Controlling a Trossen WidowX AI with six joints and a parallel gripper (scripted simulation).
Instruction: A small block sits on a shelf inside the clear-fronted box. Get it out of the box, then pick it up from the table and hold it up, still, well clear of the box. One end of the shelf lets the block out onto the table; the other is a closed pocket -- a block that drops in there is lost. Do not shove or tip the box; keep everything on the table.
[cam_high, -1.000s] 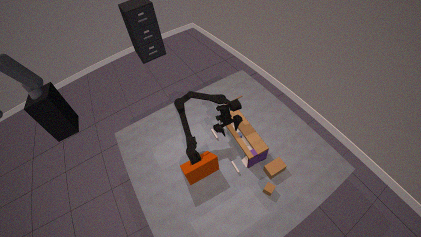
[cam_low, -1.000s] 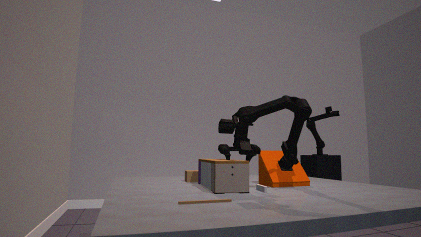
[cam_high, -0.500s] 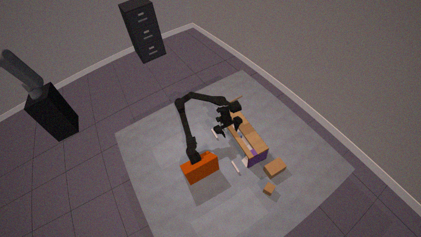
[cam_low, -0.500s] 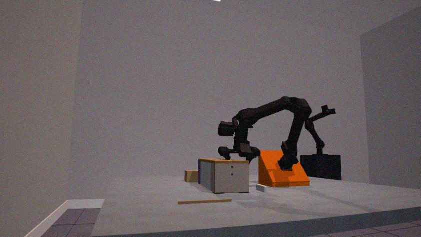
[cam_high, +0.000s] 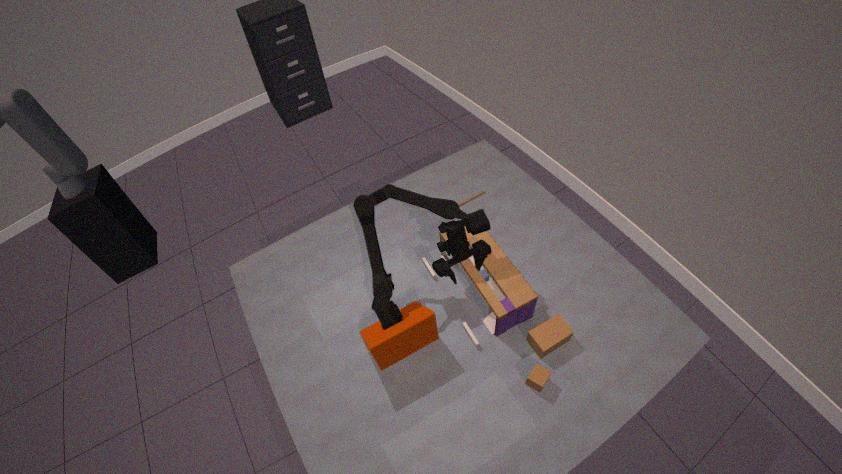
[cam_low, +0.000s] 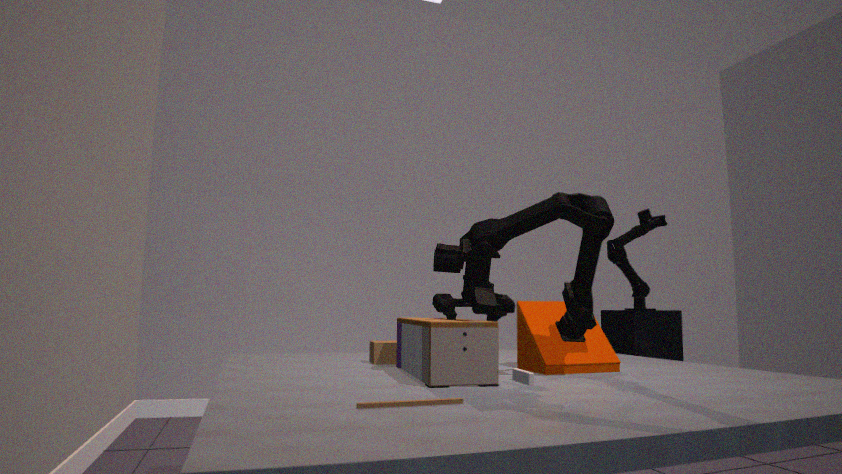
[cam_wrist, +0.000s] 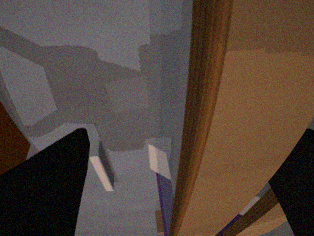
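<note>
Now: the bluish block 5 cm ahead of my gripper tip and 2 cm to the right of it. From my gripper tip the other things lie so: thin wooden stick: 23 cm ahead, 37 cm to the left, 8 cm below; then box: 3 cm ahead, 2 cm below.
</note>
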